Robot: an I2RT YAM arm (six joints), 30 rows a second.
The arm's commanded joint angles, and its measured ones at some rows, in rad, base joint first. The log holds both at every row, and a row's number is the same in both.
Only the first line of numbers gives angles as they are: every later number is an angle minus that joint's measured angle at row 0.
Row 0, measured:
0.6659 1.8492 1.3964 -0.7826 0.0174 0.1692
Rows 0 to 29, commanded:
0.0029 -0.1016 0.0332 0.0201 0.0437 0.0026
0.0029 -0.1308 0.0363 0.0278 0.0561 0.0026
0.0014 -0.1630 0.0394 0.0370 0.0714 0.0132
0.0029 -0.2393 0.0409 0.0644 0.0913 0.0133
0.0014 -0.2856 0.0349 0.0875 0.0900 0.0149
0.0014 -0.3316 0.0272 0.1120 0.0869 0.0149
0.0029 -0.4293 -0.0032 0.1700 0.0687 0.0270
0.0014 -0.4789 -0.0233 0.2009 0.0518 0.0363
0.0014 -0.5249 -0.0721 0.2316 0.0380 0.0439
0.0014 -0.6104 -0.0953 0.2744 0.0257 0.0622
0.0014 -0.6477 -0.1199 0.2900 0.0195 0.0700
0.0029 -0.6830 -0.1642 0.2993 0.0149 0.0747
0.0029 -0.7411 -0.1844 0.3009 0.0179 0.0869
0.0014 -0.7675 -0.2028 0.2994 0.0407 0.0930
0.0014 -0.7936 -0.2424 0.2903 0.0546 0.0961
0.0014 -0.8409 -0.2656 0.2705 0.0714 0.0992
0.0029 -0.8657 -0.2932 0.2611 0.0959 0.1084
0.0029 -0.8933 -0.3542 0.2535 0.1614 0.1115
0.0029 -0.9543 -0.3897 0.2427 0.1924 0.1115
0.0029 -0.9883 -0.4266 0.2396 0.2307 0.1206
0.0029 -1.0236 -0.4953 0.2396 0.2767 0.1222
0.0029 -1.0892 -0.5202 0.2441 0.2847 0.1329
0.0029 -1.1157 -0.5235 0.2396 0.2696 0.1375
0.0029 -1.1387 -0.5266 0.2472 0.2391 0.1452
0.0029 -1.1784 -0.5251 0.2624 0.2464 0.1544
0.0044 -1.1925 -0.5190 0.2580 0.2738 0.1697
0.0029 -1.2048 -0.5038 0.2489 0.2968 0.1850
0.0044 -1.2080 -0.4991 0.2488 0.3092 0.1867
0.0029 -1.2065 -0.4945 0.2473 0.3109 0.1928
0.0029 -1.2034 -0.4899 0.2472 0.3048 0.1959
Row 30, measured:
0.0000 -1.1986 -0.5352 0.2083 0.2513 0.1545
